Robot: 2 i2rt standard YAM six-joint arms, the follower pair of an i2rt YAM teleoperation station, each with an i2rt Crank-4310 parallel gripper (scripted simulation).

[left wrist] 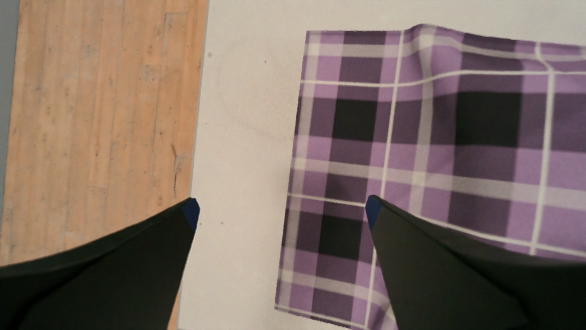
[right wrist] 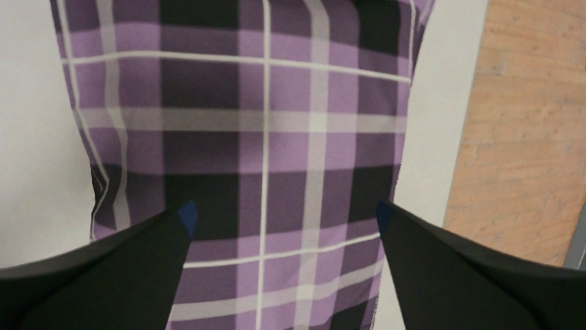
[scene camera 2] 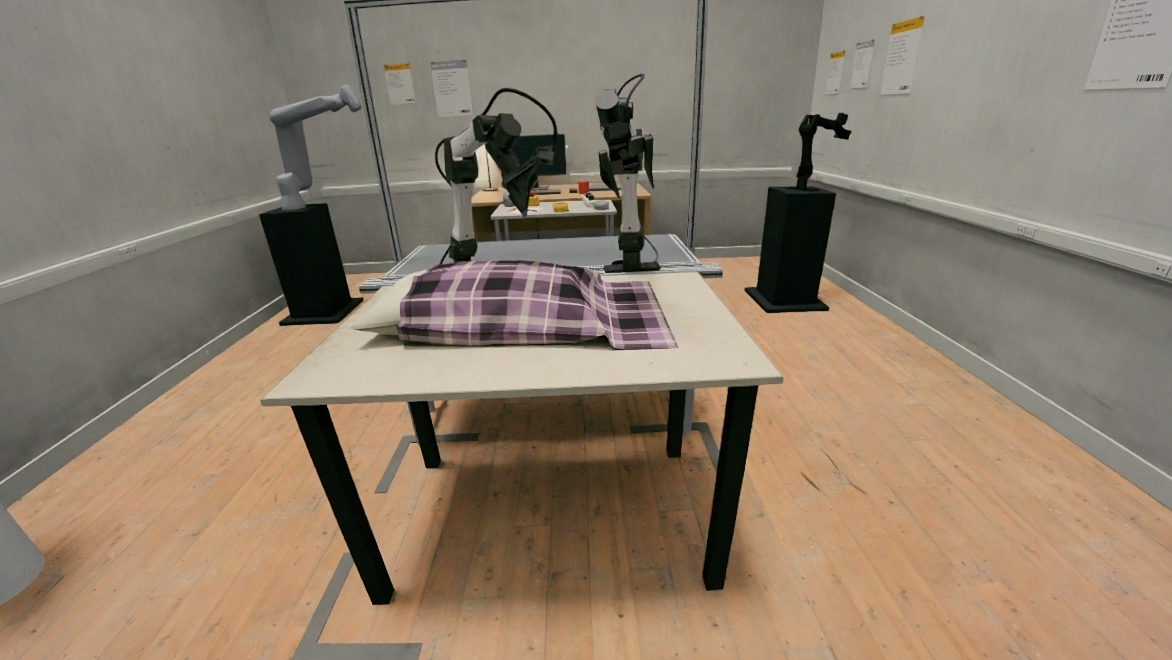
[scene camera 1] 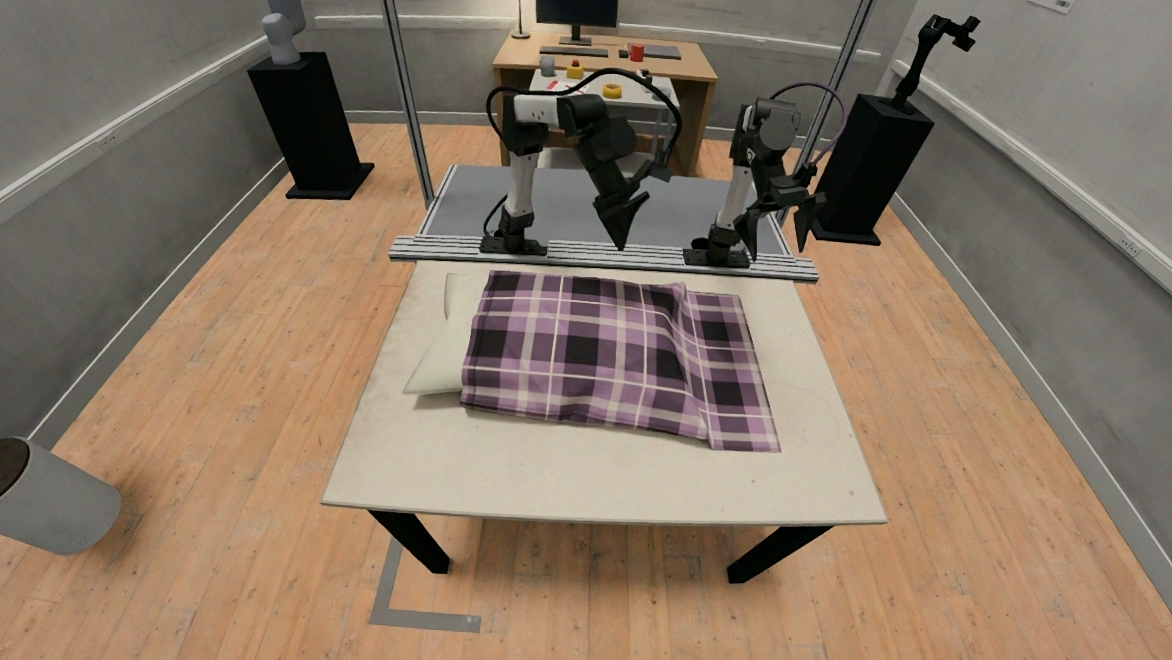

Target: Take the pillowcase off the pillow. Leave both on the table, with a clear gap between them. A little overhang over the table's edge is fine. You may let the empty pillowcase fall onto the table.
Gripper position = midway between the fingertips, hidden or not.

Observation:
In view: the left gripper (scene camera 1: pixel 778 257), the right gripper (scene camera 1: pixel 618 244), a pale pillow (scene camera 1: pixel 440 370) and a table leg (scene camera 2: pixel 420 411).
The pale pillow shows as well in scene camera 2 (scene camera 2: pixel 384 316). The left gripper also shows in the left wrist view (left wrist: pixel 282 200) and in scene camera 2 (scene camera 2: pixel 636 192). The right gripper is seen too in the right wrist view (right wrist: pixel 286 204) and in scene camera 2 (scene camera 2: pixel 524 212).

